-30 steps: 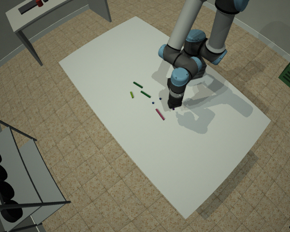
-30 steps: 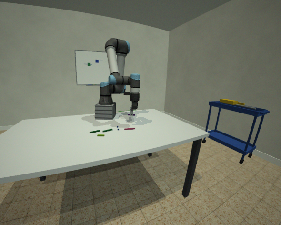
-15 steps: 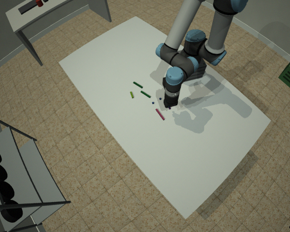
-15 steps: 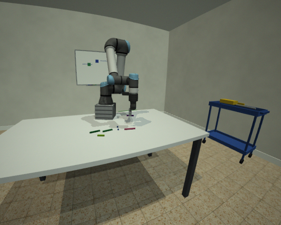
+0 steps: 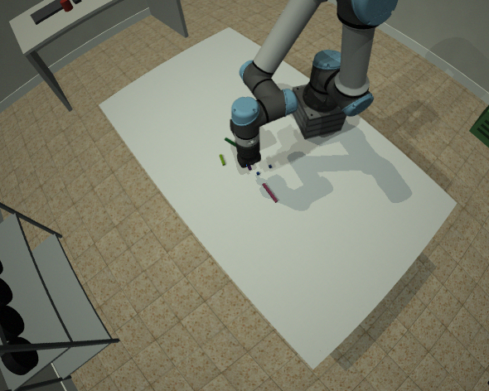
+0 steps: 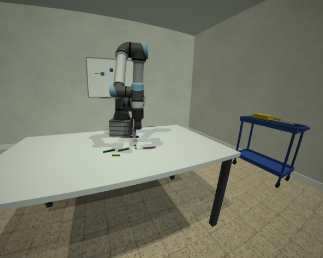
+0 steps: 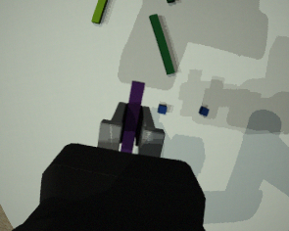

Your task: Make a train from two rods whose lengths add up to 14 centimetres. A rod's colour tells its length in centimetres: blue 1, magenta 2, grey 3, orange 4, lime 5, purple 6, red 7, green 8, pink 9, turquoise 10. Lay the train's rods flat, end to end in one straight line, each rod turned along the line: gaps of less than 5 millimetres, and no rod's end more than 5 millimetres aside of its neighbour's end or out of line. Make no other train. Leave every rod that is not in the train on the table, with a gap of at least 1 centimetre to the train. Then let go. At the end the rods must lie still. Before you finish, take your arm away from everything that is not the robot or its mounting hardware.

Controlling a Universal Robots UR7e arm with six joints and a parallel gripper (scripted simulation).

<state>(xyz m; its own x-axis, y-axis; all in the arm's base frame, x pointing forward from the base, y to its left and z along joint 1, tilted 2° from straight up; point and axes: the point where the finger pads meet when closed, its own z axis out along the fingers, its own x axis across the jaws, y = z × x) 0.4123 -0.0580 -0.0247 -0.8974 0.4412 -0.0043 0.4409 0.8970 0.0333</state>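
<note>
Right now my hand is 5 cm past the green rod, 6 cm to the left of it and 11 cm above it. Also, from my hand: purple rod (1 cm below); lime rod (1 cm ahead, 13 cm to the right, 11 cm below); pink rod (1 cm ahead, 11 cm to the left, 11 cm below).
</note>
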